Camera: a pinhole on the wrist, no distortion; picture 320 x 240 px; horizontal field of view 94.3 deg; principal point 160.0 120.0 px. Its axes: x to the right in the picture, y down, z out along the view. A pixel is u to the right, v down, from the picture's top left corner.
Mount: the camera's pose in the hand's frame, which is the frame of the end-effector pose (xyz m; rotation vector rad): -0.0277 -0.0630 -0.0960 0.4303 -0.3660 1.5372
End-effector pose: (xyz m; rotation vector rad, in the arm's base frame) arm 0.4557 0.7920 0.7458 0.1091 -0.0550 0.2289
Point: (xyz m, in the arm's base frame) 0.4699 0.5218 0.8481
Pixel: 131.2 131.9
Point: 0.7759 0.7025 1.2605
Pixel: 227.7 33.2
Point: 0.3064 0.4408 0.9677
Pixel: 153.8 190.5
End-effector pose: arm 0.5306 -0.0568 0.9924 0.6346 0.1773 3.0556
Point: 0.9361 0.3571 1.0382
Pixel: 116.7 227.5
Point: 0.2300 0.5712 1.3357
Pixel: 88.6 7.7
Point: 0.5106 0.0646 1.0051
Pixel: 166.9 61.3
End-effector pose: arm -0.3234 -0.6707 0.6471 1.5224 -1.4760 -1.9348
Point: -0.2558 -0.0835 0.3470
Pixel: 98.1 193.8
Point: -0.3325 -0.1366 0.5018
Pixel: 141.3 208.9
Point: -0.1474 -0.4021 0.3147
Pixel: 13.6 150.2
